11 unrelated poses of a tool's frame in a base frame.
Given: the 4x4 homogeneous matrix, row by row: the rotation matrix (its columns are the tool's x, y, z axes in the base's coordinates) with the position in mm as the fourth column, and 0 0 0 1 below. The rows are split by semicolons.
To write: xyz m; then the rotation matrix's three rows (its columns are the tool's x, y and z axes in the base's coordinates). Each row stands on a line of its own. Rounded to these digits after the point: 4 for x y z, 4 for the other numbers.
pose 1, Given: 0.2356 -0.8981 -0.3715 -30.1; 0.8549 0.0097 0.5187 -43.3; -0.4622 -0.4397 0.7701 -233.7; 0 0 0 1
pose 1, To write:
-0.0301 -0.0433 -0.2337
0.2356 -0.8981 -0.3715
0.8549 0.0097 0.5187
-0.4622 -0.4397 0.7701

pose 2, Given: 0.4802 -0.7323 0.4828 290.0; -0.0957 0.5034 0.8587 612.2; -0.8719 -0.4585 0.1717 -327.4; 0 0 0 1
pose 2, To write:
0.2900 0.6122 -0.3274
0.4802 -0.7323 0.4828
-0.0957 0.5034 0.8587
-0.8719 -0.4585 0.1717

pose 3, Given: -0.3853 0.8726 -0.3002 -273.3; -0.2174 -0.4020 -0.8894 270.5; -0.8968 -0.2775 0.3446 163.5; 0 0 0 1
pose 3, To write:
-0.2733 0.2705 0.1635
-0.3853 0.8726 -0.3002
-0.2174 -0.4020 -0.8894
-0.8968 -0.2775 0.3446

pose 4, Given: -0.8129 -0.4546 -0.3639 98.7; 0.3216 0.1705 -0.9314 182.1; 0.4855 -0.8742 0.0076 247.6; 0 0 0 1
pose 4, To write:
0.0987 0.1821 0.2476
-0.8129 -0.4546 -0.3639
0.3216 0.1705 -0.9314
0.4855 -0.8742 0.0076

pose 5, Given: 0.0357 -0.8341 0.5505 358.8; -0.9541 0.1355 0.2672 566.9; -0.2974 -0.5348 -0.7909 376.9; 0 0 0 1
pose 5, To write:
0.3588 0.5669 0.3769
0.0357 -0.8341 0.5505
-0.9541 0.1355 0.2672
-0.2974 -0.5348 -0.7909

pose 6, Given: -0.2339 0.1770 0.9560 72.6; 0.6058 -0.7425 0.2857 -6.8; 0.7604 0.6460 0.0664 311.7; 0 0 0 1
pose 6, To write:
0.0726 -0.0068 0.3117
-0.2339 0.1770 0.9560
0.6058 -0.7425 0.2857
0.7604 0.6460 0.0664

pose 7, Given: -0.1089 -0.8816 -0.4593 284.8; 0.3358 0.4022 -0.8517 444.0; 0.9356 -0.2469 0.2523 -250.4; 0 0 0 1
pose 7, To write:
0.2848 0.4440 -0.2504
-0.1089 -0.8816 -0.4593
0.3358 0.4022 -0.8517
0.9356 -0.2469 0.2523

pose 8, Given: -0.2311 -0.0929 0.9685 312.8; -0.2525 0.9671 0.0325 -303.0; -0.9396 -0.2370 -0.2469 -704.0; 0 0 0 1
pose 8, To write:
0.3128 -0.3030 -0.7040
-0.2311 -0.0929 0.9685
-0.2525 0.9671 0.0325
-0.9396 -0.2370 -0.2469

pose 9, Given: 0.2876 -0.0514 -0.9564 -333.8; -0.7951 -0.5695 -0.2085 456.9; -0.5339 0.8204 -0.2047 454.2; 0 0 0 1
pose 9, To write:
-0.3338 0.4569 0.4542
0.2876 -0.0514 -0.9564
-0.7951 -0.5695 -0.2085
-0.5339 0.8204 -0.2047

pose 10, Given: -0.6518 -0.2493 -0.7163 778.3; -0.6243 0.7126 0.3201 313.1; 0.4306 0.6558 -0.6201 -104.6; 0 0 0 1
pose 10, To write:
0.7783 0.3131 -0.1046
-0.6518 -0.2493 -0.7163
-0.6243 0.7126 0.3201
0.4306 0.6558 -0.6201

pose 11, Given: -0.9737 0.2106 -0.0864 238.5; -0.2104 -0.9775 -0.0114 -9.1; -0.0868 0.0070 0.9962 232.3; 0 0 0 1
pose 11, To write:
0.2385 -0.0091 0.2323
-0.9737 0.2106 -0.0864
-0.2104 -0.9775 -0.0114
-0.0868 0.0070 0.9962

